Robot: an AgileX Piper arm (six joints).
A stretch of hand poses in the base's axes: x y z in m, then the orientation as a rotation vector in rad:
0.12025, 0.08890, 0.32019, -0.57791, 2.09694, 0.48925
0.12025, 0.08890, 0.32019, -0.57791, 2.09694, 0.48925
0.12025, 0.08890, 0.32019, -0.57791, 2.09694, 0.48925
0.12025, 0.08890, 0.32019, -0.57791, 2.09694, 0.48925
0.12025, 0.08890, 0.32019, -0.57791, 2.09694, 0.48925
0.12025, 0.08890, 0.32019, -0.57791, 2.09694, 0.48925
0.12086, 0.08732, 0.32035, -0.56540, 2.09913, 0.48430
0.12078, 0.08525, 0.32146, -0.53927, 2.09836, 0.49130
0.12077, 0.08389, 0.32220, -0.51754, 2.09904, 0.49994
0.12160, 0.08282, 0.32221, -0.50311, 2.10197, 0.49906
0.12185, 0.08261, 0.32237, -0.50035, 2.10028, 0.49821
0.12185, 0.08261, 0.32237, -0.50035, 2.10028, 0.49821
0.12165, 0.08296, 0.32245, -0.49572, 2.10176, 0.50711
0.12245, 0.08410, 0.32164, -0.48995, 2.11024, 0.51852
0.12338, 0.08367, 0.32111, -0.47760, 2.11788, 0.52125
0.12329, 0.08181, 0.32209, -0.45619, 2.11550, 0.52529
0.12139, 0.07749, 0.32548, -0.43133, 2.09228, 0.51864
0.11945, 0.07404, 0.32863, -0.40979, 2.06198, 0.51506
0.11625, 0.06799, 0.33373, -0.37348, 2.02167, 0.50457
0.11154, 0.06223, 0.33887, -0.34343, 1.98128, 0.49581
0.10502, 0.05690, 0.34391, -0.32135, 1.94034, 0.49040
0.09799, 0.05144, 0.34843, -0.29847, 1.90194, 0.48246
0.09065, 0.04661, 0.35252, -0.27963, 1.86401, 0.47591
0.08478, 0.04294, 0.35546, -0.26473, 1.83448, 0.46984
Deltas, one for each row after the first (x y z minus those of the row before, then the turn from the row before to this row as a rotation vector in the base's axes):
0.00000, 0.00000, 0.00000, 0.00000, 0.00000, 0.00000
0.00000, 0.00000, 0.00000, 0.00000, 0.00000, 0.00000
0.00000, 0.00000, 0.00000, 0.00000, 0.00000, 0.00000
0.00000, 0.00000, 0.00000, 0.00000, 0.00000, 0.00000
0.00000, 0.00000, 0.00000, 0.00000, 0.00000, 0.00000
0.00061, -0.00158, 0.00016, 0.00110, 0.00048, -0.01099
-0.00008, -0.00207, 0.00111, 0.01513, 0.00168, -0.01599
-0.00001, -0.00136, 0.00074, 0.01398, 0.00366, -0.01224
0.00083, -0.00107, 0.00001, 0.00422, 0.00280, -0.01078
0.00025, -0.00021, 0.00016, 0.00104, -0.00177, -0.00227
0.00000, 0.00000, 0.00000, 0.00000, 0.00000, 0.00000
-0.00020, 0.00035, 0.00008, 0.00718, 0.00418, 0.00014
0.00080, 0.00114, -0.00081, 0.00713, 0.01154, 0.00016
0.00093, -0.00043, -0.00053, 0.00423, 0.00840, -0.00791
-0.00009, -0.00186, 0.00098, 0.01155, -0.00015, -0.01378
-0.00190, -0.00432, 0.00339, 0.01205, -0.02250, -0.02043
-0.00194, -0.00345, 0.00315, 0.01488, -0.02832, -0.01693
-0.00320, -0.00605, 0.00510, 0.01927, -0.03856, -0.03061
-0.00471, -0.00576, 0.00514, 0.01794, -0.03833, -0.02566
-0.00652, -0.00533, 0.00504, 0.01695, -0.03847, -0.01868
-0.00703, -0.00546, 0.00452, 0.01513, -0.03646, -0.02053
-0.00734, -0.00483, 0.00409, 0.01413, -0.03596, -0.01713
-0.00587, -0.00367, 0.00294, 0.01055, -0.02813, -0.01406

